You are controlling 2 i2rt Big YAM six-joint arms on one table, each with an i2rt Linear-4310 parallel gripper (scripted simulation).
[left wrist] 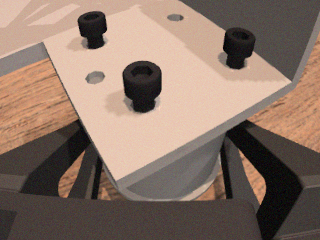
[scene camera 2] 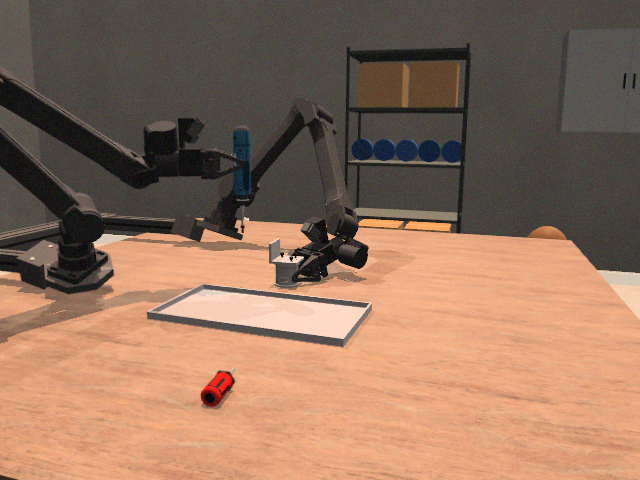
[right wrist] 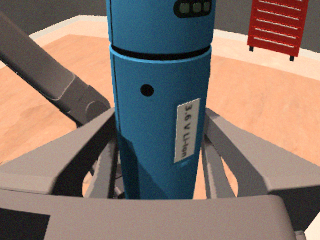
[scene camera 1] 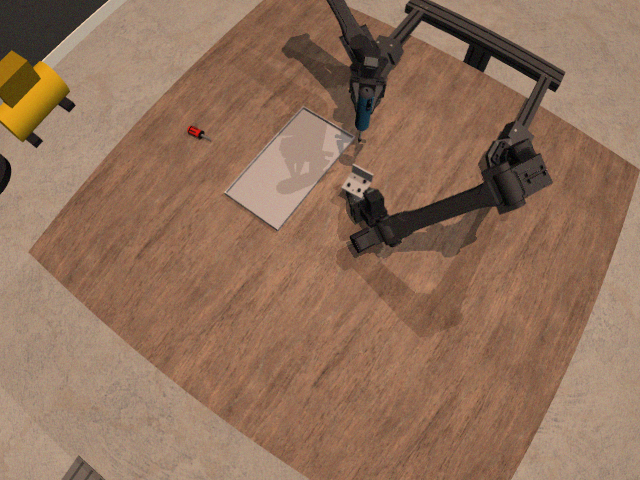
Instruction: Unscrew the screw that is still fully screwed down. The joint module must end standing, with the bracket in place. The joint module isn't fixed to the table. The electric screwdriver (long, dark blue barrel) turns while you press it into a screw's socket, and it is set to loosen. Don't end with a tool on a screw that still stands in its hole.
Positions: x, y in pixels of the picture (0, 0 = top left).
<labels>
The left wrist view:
left gripper: 161, 118
pale l-shaped bracket: 201, 98
screw: 92, 27
screw: 142, 80
screw: 238, 43
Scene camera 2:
left gripper: 284, 277
red manual screwdriver: 217, 388
shallow grey tray: 329, 321
blue electric screwdriver: 241, 134
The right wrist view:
right gripper: 159, 117
blue electric screwdriver: 160, 65
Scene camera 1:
shallow grey tray: 308, 145
</labels>
